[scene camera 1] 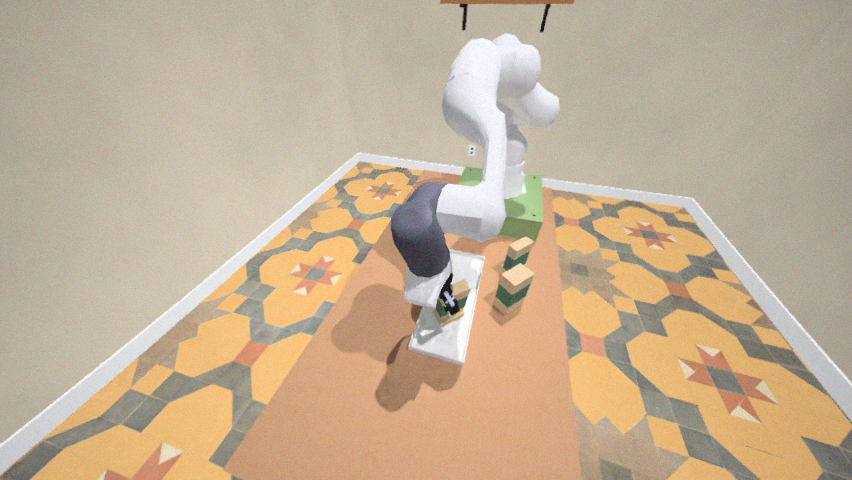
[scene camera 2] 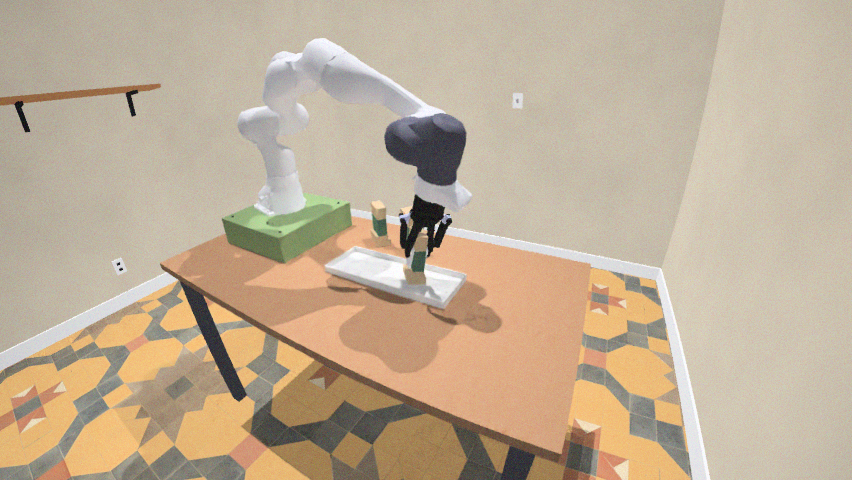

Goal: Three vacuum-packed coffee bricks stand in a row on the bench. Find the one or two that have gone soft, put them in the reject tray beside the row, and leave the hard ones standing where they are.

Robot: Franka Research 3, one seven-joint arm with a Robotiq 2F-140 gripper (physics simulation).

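My gripper (scene camera 1: 450, 302) (scene camera 2: 419, 254) is shut on a tan coffee brick with a dark green band (scene camera 1: 460, 288) (scene camera 2: 419, 262). The held brick is roughly upright within the outline of the white reject tray (scene camera 1: 445, 347) (scene camera 2: 356, 262), towards the tray's end away from the robot base. I cannot tell whether its bottom touches the tray floor. A second brick (scene camera 1: 513, 292) stands on the bench beside the tray; in scene camera 2 it is mostly hidden behind the gripper. A third brick (scene camera 1: 517, 255) (scene camera 2: 379, 220) stands nearer the robot base.
The green base block (scene camera 1: 524, 226) (scene camera 2: 286, 238) carries the arm at the back of the brown bench (scene camera 1: 476, 417) (scene camera 2: 506, 357). The two standing bricks are on one long side of the tray, with a gap between them and its raised rim.
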